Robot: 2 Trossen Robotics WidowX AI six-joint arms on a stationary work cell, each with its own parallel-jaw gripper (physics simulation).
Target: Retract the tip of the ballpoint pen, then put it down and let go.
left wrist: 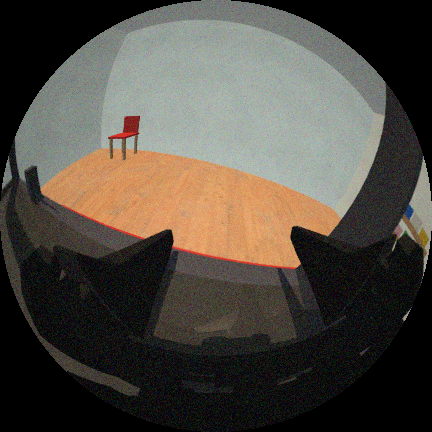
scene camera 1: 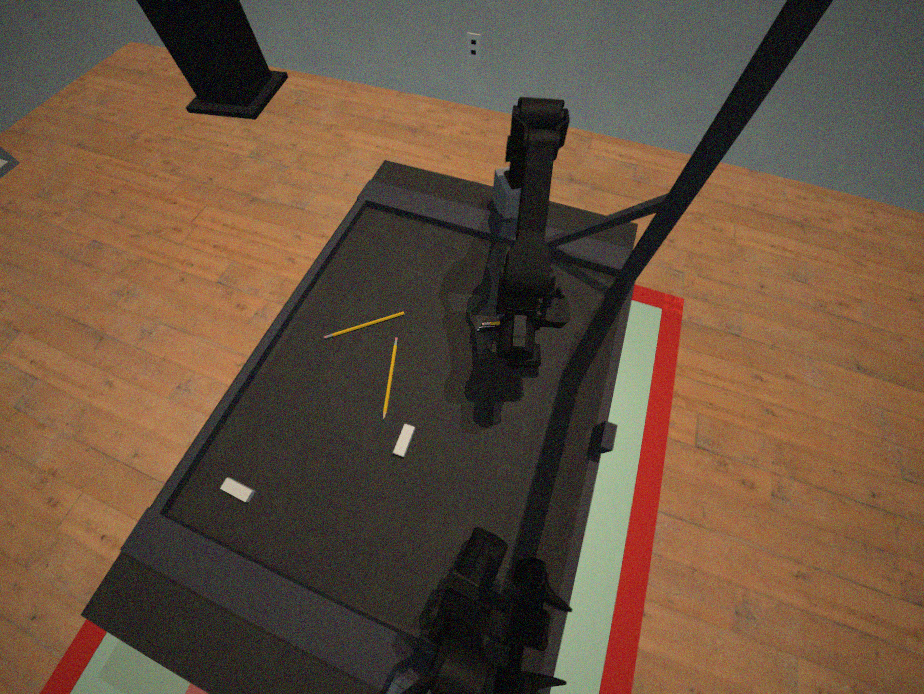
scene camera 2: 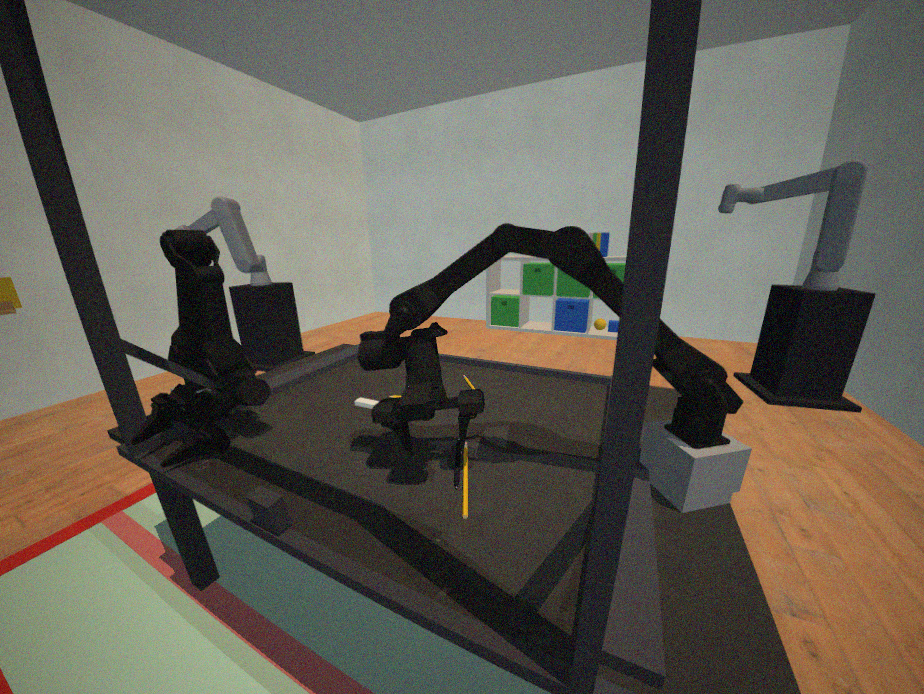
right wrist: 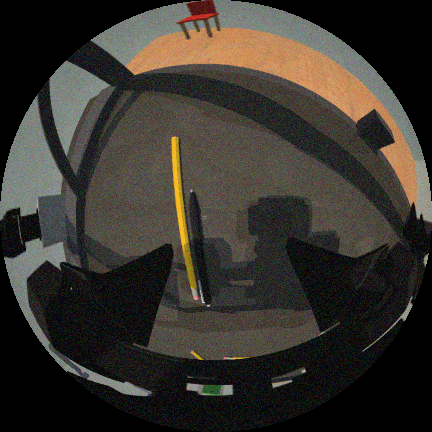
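The black ballpoint pen lies flat beside a yellow pencil. In the right wrist view its silver point is at the upper end and its clip and other end at the lower end; whether the tip is out is too small to tell. My right gripper is open and empty, pointing down low over the table. The pen lies in the gap seen between its fingers, nearer the finger at the left of the picture. My left gripper is open and empty at the table's edge, far from the pen.
Two more yellow pencils and two white blocks lie on the dark table. A dark frame post stands in front of the right arm. A small dark box is at the table's edge.
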